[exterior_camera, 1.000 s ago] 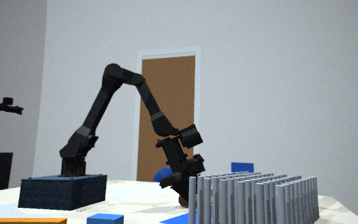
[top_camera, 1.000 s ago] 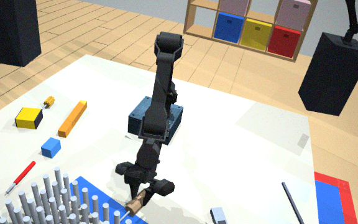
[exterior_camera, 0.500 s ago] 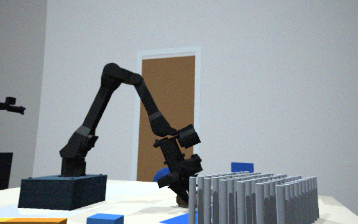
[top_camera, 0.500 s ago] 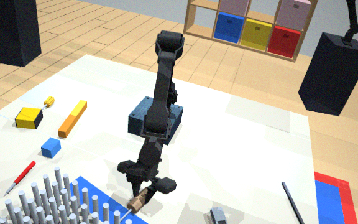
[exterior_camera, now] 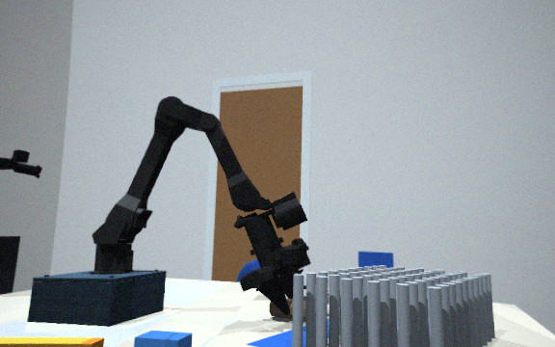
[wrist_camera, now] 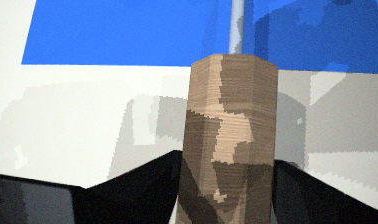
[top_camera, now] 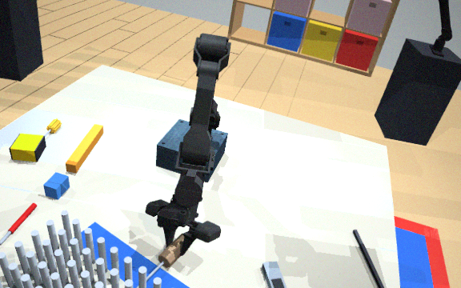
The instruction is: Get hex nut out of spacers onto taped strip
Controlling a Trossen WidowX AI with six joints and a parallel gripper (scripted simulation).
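Right now my gripper tip is 6 cm short of the blue taped strip, 8 cm to the left of it and 2 cm above it. Round my gripper tip: red-handled tool: 3 cm ahead, 40 cm to the right, 1 cm below; then blue cube: 14 cm behind, 36 cm to the right; then grey block: 6 cm ahead, 26 cm to the left.
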